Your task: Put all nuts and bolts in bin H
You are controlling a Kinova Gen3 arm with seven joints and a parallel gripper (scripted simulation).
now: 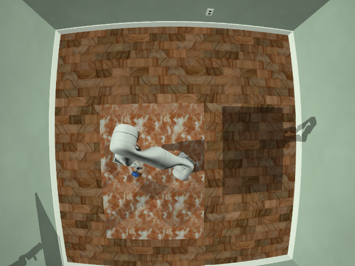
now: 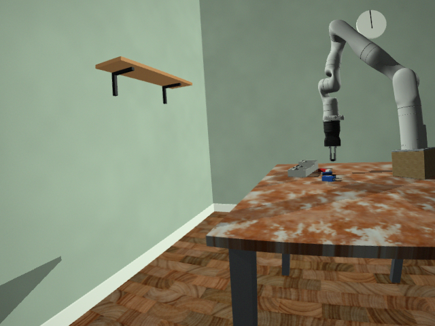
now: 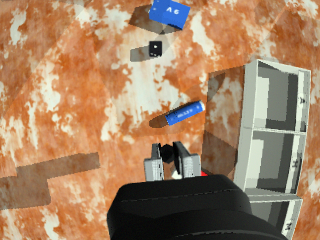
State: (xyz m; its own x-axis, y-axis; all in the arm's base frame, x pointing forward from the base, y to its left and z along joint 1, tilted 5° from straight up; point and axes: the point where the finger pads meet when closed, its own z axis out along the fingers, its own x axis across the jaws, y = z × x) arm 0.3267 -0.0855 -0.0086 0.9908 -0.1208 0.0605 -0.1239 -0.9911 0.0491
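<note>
The grey bin rack lies 13 cm ahead of my hand, 6 cm below it and 5 cm to the right of it. Round my hand: red piece 7 cm below, 5 cm to the right, 3 cm ahead; then dark nut 2 cm below; then blue stick 7 cm below, 3 cm to the left, 3 cm ahead.
</note>
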